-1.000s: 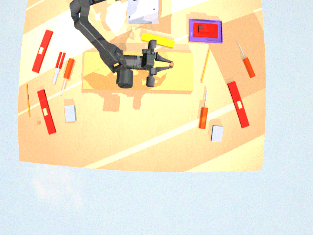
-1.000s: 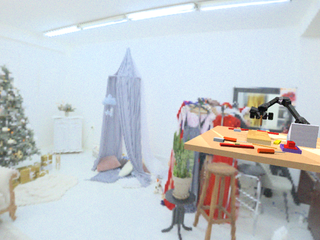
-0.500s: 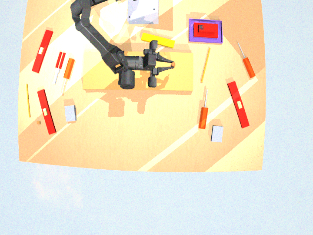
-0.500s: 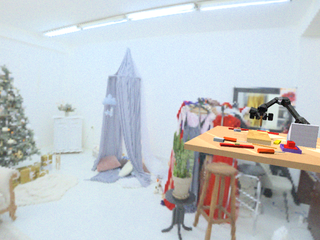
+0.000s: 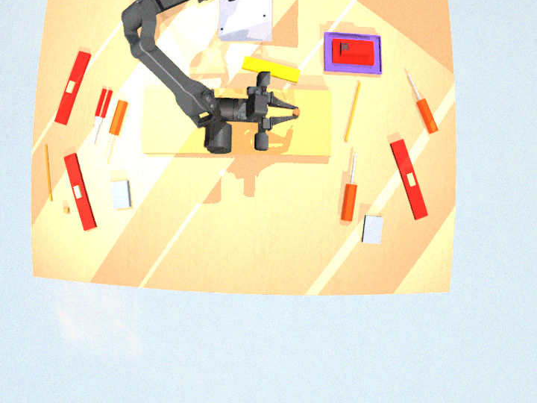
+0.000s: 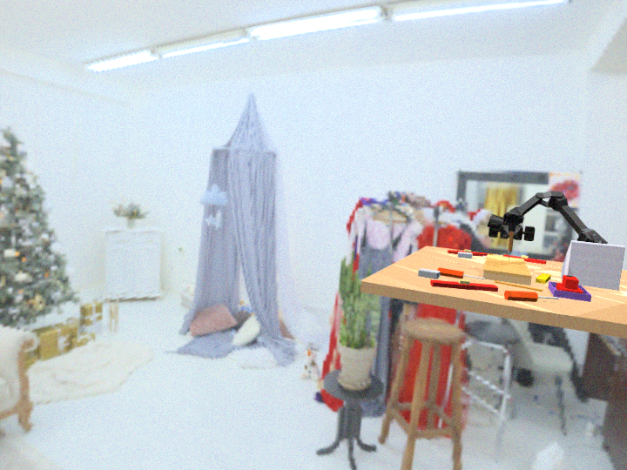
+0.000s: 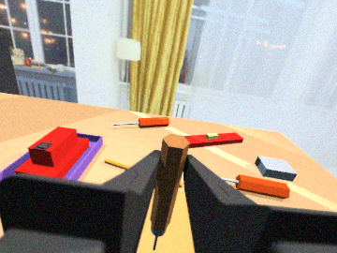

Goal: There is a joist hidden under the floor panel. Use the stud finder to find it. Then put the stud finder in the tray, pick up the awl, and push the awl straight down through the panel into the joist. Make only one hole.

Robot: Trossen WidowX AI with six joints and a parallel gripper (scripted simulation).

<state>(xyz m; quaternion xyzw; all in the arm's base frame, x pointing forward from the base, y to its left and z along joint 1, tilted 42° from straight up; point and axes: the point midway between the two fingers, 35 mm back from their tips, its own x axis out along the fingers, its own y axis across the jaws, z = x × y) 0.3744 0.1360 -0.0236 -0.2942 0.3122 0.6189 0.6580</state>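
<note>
Right now my gripper tip is 6 cm above the awl. Round my gripper tip: red stud finder 20 cm behind, 16 cm to the left, 13 cm below; then yellow block 17 cm below, 15 cm behind, 6 cm to the right; then purple tray 20 cm behind, 17 cm to the left, 17 cm below.
</note>
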